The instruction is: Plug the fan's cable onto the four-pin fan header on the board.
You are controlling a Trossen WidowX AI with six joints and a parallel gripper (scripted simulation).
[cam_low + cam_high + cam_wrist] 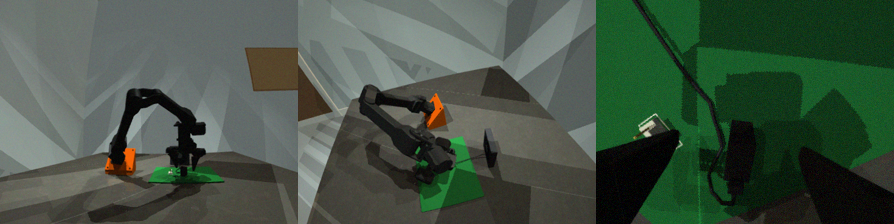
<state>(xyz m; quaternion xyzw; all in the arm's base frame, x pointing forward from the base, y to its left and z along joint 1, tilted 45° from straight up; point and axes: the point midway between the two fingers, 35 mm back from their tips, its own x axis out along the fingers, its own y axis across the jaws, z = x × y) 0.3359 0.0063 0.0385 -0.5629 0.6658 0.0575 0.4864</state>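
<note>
Now: gripper tip 10 mm to the left of the plug and 10 mm above it. Also, from my gripper tip: black fan 20 mm behind, 220 mm to the left, 30 mm above; then green board 30 mm to the left, 40 mm below.
</note>
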